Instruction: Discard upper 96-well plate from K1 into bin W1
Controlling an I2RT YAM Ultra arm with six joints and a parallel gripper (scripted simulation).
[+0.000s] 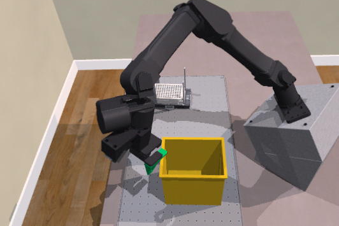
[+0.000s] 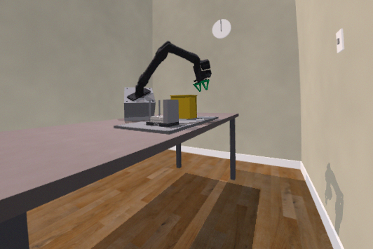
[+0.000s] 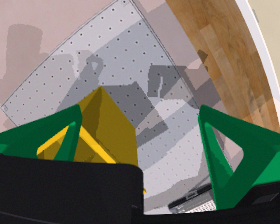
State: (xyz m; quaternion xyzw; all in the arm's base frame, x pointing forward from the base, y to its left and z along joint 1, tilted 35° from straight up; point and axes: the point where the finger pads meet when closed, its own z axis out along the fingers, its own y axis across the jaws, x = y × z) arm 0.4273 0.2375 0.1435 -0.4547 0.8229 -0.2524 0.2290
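My gripper is now 430 mm to the left of the rack wall, 140 mm above it and 50 mm past it. From my hand the other things lie so: yellow plastics bin W1 (160 mm behind, 130 mm below, 20 mm to the right).
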